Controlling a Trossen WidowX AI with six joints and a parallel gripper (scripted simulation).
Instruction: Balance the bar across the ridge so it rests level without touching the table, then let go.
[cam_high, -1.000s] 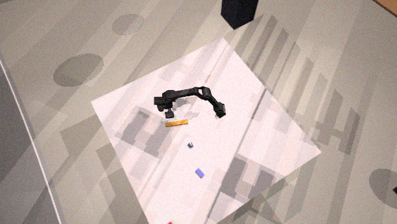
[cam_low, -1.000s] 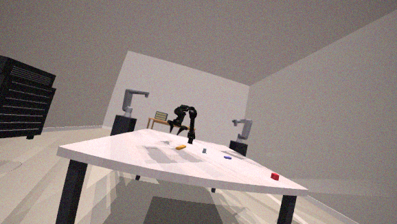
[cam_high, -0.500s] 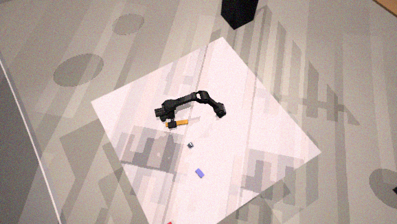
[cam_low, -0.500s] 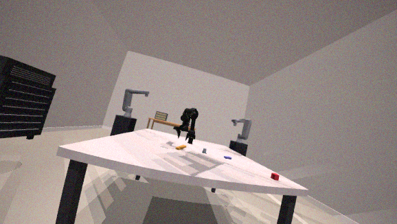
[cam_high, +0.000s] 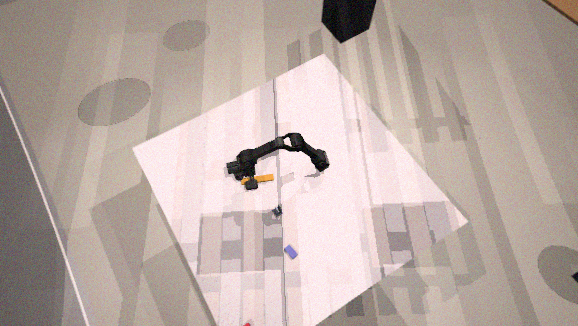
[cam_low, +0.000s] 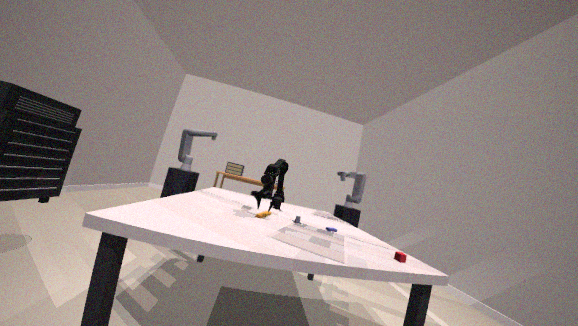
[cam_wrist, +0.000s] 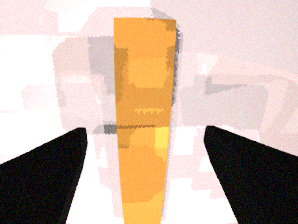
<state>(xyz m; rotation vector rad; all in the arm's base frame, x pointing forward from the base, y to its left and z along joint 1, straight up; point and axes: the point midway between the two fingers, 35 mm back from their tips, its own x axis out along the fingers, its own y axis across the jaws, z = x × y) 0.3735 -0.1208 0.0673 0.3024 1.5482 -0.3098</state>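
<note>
Right now my gripper tip is 30 mm past the bar, 20 mm above it and 10 mm to the right of it. From my gripper tip the other things lie so: red block (620 mm to the left, 370 mm ahead, 20 mm below); then blue block (440 mm to the left, 20 mm below, 20 mm ahead).
</note>
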